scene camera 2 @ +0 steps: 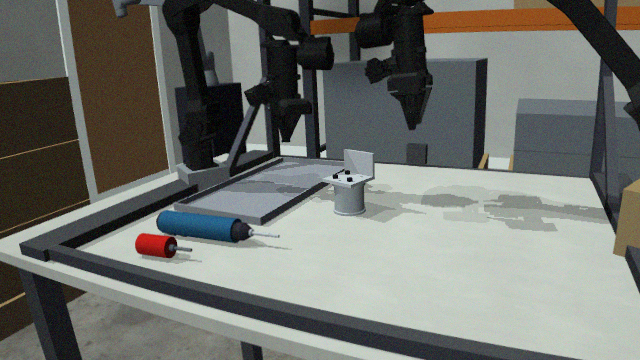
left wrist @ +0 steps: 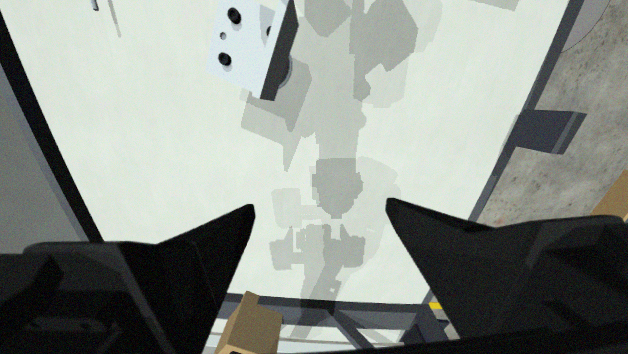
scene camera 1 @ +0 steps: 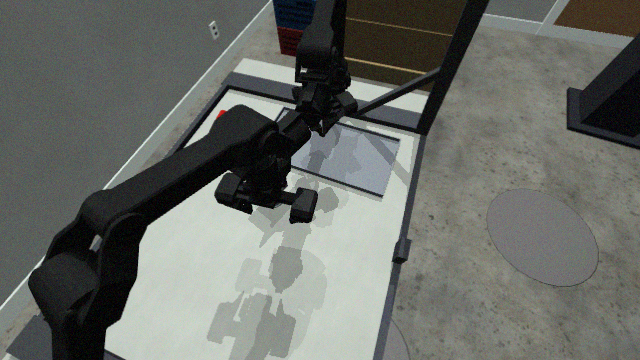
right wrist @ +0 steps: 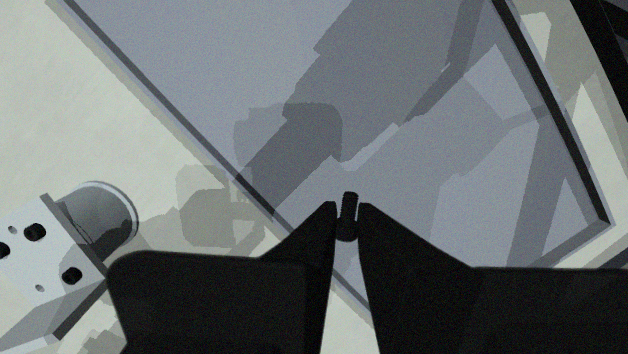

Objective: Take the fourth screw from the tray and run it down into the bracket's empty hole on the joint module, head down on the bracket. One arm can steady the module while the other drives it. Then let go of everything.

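Places are measured from the left arm's base along level axes (x left, y back, z up), in millimetres.
Where they show: left gripper, between the fingertips: [scene camera 2: 415, 126] [left wrist: 320, 207] [scene camera 1: 271, 217]; right gripper, between the fingertips: [scene camera 2: 285, 141] [scene camera 1: 322, 134] [right wrist: 346, 212]; right arm's base, origin of its link: [scene camera 2: 202, 166].
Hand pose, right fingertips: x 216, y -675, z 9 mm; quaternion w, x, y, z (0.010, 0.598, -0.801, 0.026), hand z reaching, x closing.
Note:
Things, the pixels of their top centre, and the offset from my right fingertips. "pt": a spot on its surface instead.
- joint module, centre of its top: [right wrist: 41, 258] [scene camera 2: 348, 178] dy +201, dx -8, dz -46 mm
- small hole, a spot on its surface: [left wrist: 223, 35] pt dy +205, dx +17, dz -46 mm
- black screw, centre of its top: [right wrist: 349, 222] dy +0, dx +0, dz +8 mm
- tray, centre of its top: [right wrist: 377, 115] [scene camera 2: 274, 180] [scene camera 1: 327, 145] dy -36, dx +17, dz -94 mm
- blue driver, centre of its top: [scene camera 2: 214, 216] dy +154, dx +247, dz -69 mm
- cardboard box, a spot on its surface: [scene camera 2: 629, 220] pt dy +640, dx -166, dz -52 mm
The joint module [scene camera 2: 349, 200] [right wrist: 102, 210] stands upright on the table, its bracket [scene camera 2: 367, 165] [left wrist: 250, 60] [right wrist: 22, 265] on top. Three black screw heads show on the bracket; in the left wrist view a small hole [left wrist: 223, 35] shows between two of them. My right gripper [scene camera 1: 321, 132] [scene camera 2: 286, 140] [right wrist: 346, 212] is shut on a black screw [right wrist: 347, 227], its threaded shaft poking past the fingertips. It hangs above the tray [scene camera 1: 372, 165] [scene camera 2: 220, 202] [right wrist: 175, 116], near the module. My left gripper [scene camera 1: 272, 216] [scene camera 2: 412, 128] [left wrist: 320, 207] is open and empty, high above the table.
A blue driver [scene camera 2: 197, 226] and a red one [scene camera 1: 221, 114] [scene camera 2: 156, 245] lie beside the tray in scene camera 2. A dark frame [scene camera 2: 165, 280] borders the table. A cardboard box [scene camera 2: 629, 220] stands at the right edge of that view. Arm shadows cross table and tray.

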